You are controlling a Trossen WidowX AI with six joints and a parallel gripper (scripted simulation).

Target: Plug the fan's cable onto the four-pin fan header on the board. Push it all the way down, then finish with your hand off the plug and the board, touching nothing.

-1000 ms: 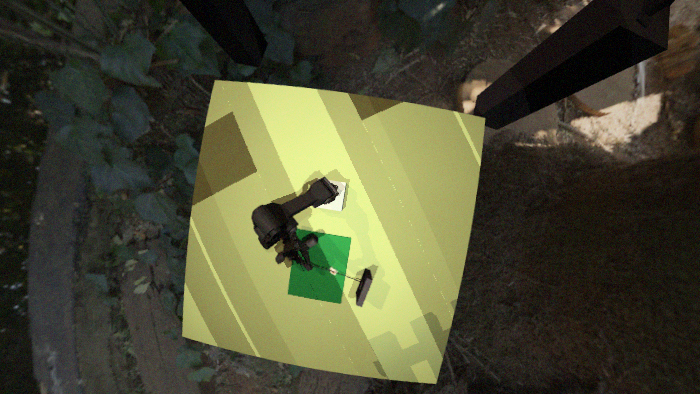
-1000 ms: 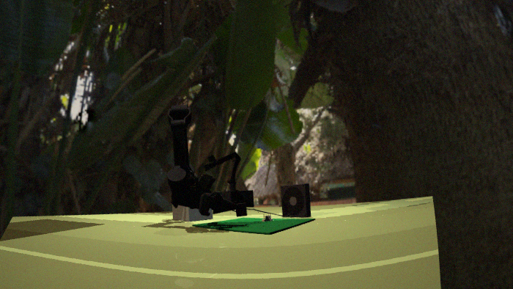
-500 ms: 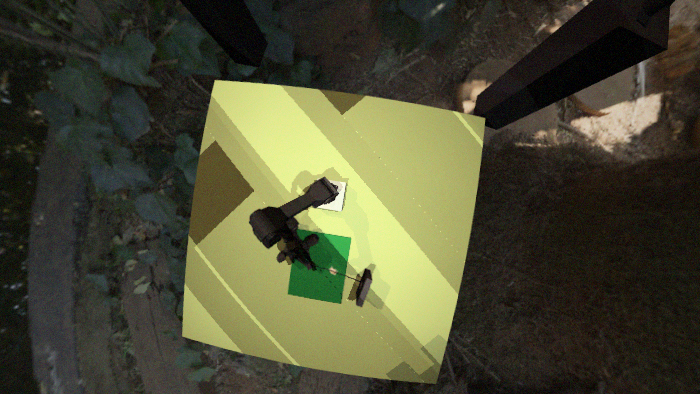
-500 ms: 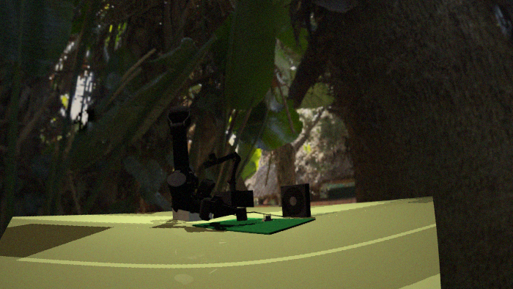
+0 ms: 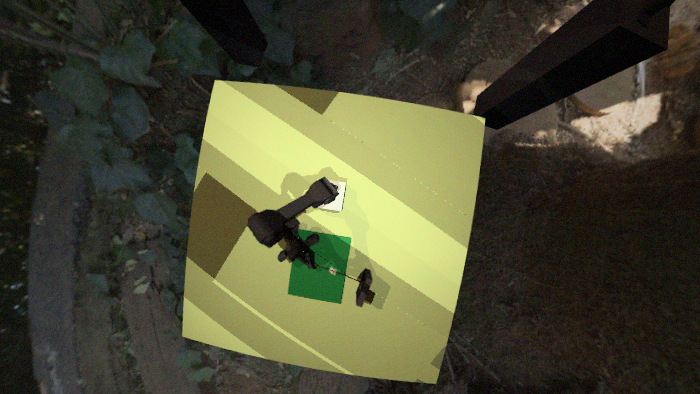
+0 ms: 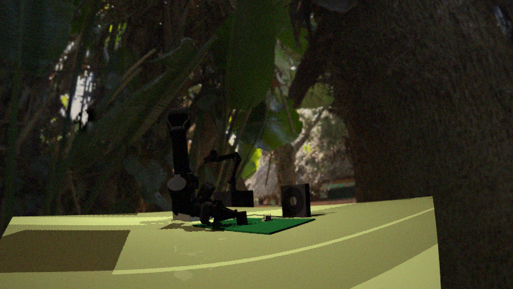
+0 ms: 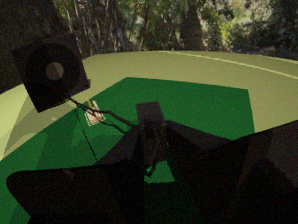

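Right now the dark plug is 10 mm below my gripper tip. From my gripper tip the other things lie so: four-pin header (110 mm to the left, 30 mm below, 10 mm ahead); then black fan (240 mm to the left, 20 mm ahead, 20 mm above); then green board (50 mm below, 40 mm to the left, 10 mm ahead).
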